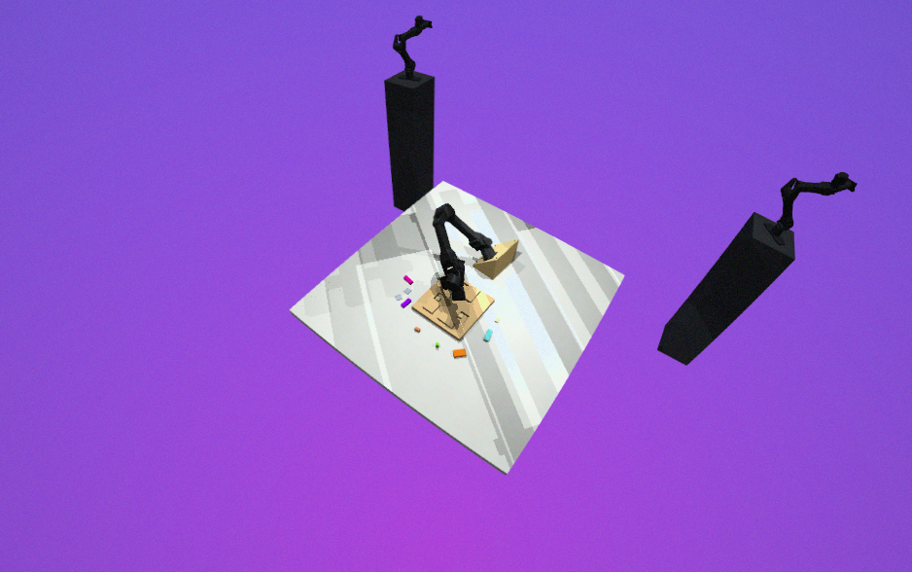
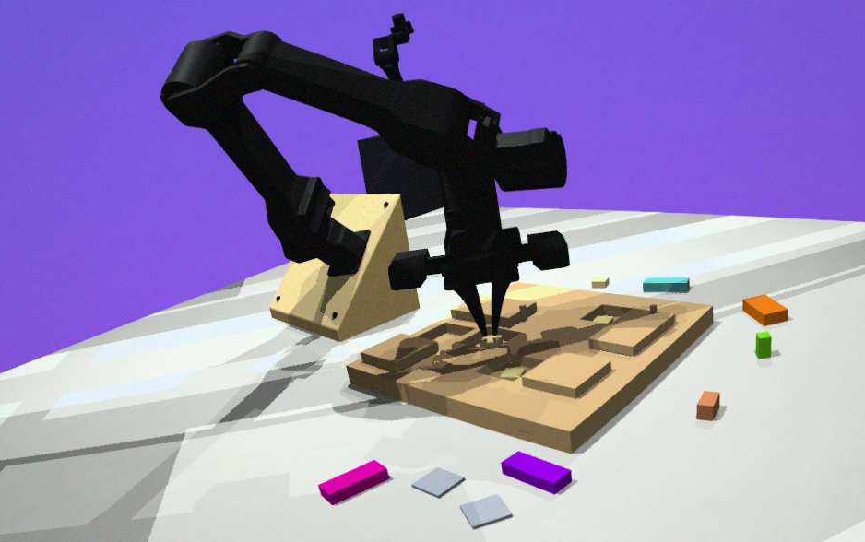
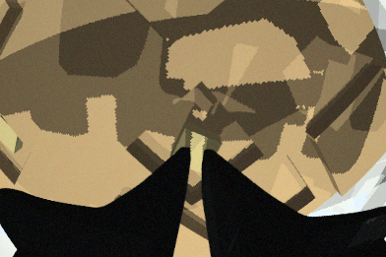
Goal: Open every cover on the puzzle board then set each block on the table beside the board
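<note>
Now: gripper tip 4 cm short of the tan puzzle board. From my gripper tip the other things lie so: cyan piece: 25 cm to the left, 11 cm ahead, 2 cm below; magenta piece: 26 cm to the right, 5 cm ahead, 2 cm below; purple piece: 18 cm to the right, 18 cm ahead, 2 cm below.
</note>
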